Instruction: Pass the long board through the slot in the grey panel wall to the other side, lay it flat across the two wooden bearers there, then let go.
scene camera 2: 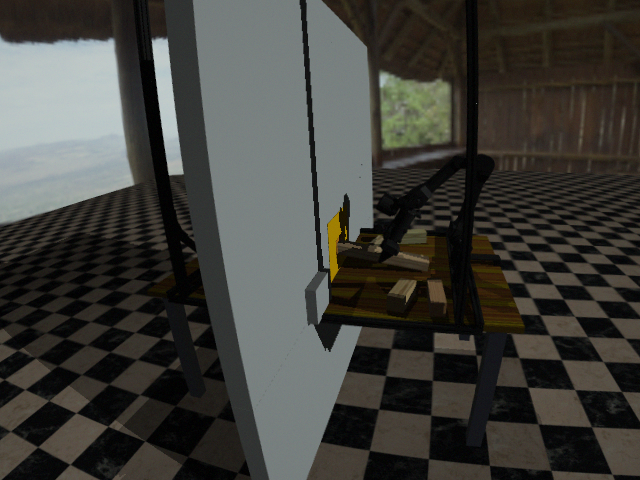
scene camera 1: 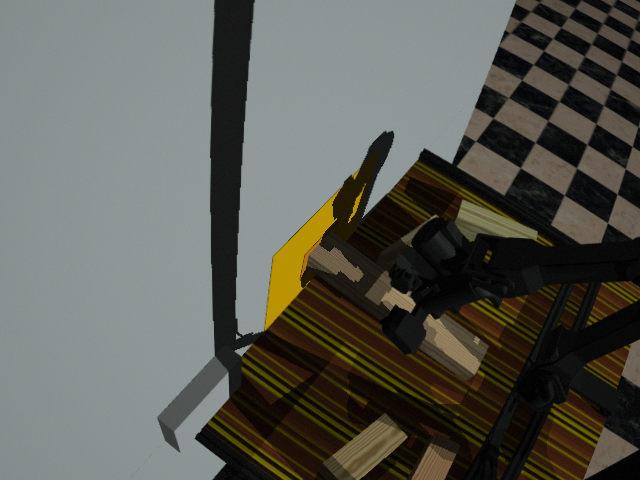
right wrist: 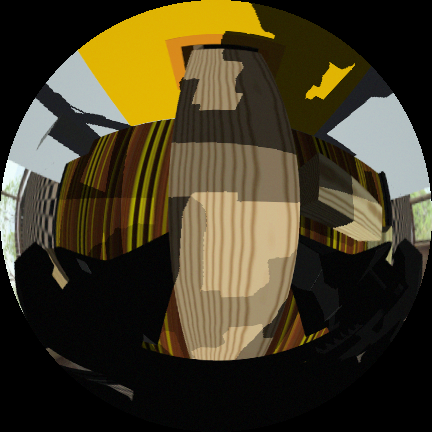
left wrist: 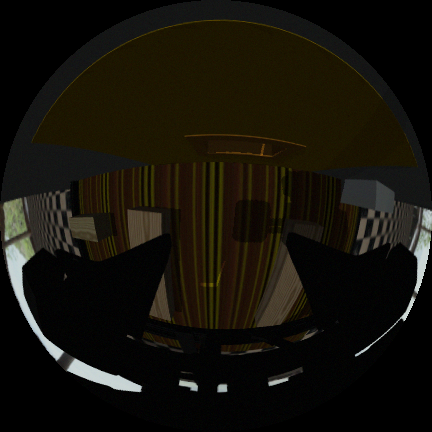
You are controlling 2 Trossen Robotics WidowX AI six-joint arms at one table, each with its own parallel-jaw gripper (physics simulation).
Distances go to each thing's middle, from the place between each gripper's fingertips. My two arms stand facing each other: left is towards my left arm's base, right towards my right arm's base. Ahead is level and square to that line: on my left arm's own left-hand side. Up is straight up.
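My right gripper is 50 mm below the slot (right wrist: 179,48), 170 mm to the right of it and 10 mm past it. As for the grey block (left wrist: 372,194), that's 10 mm above my right hand, 180 mm to the left of it and 320 mm behind it.
Counting from my left hand, the slot is 40 mm below, 10 mm behind and 100 mm to the right, and going by their middles it's the nearest to that hand of the things named here. The grey block is 80 mm below my left hand, 90 mm to the right of it and 320 mm behind it.
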